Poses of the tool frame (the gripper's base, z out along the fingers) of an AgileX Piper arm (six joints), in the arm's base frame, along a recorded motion.
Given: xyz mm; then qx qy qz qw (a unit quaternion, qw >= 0).
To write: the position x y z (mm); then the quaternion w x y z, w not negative. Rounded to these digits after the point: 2 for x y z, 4 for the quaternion.
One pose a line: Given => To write
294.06 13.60 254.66 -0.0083 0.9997 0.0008 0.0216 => 294.06 13.60 254.66 0.0216 -0.0083 0.9997 0.0008
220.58 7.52 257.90 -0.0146 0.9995 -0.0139 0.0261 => 220.58 7.52 257.90 0.0261 -0.0146 0.9995 -0.0139
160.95 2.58 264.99 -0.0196 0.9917 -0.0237 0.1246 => 160.95 2.58 264.99 0.1246 -0.0196 0.9917 -0.0237
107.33 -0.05 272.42 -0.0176 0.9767 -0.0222 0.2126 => 107.33 -0.05 272.42 0.2126 -0.0176 0.9767 -0.0222
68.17 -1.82 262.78 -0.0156 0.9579 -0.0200 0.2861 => 68.17 -1.82 262.78 0.2861 -0.0156 0.9579 -0.0200
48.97 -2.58 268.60 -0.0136 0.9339 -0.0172 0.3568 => 48.97 -2.58 268.60 0.3568 -0.0136 0.9339 -0.0172
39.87 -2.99 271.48 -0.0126 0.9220 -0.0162 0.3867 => 39.87 -2.99 271.48 0.3867 -0.0126 0.9220 -0.0162
